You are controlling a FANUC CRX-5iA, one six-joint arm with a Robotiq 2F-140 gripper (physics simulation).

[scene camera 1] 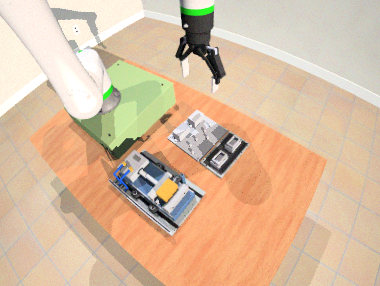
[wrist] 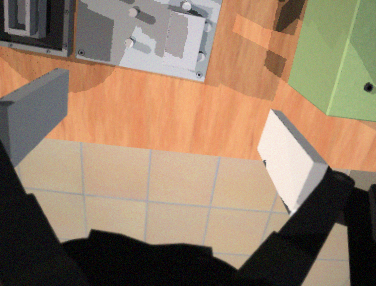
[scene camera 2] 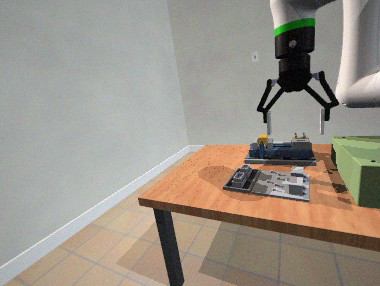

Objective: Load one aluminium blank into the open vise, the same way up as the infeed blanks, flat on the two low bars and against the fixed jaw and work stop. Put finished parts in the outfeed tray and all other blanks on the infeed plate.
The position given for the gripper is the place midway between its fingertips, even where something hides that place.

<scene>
The gripper (scene camera 2: pixel 293 133) is open, with nothing in its grasp. Further things: an outfeed tray (scene camera 1: pixel 242 147) and an infeed plate (scene camera 1: pixel 201 147).
The gripper also shows in scene camera 1 (scene camera 1: pixel 199 82) and in the wrist view (wrist: pixel 168 111). The outfeed tray shows as well in the wrist view (wrist: pixel 58 27). The infeed plate shows as well in the wrist view (wrist: pixel 102 37) and in scene camera 2 (scene camera 2: pixel 261 187).
</scene>
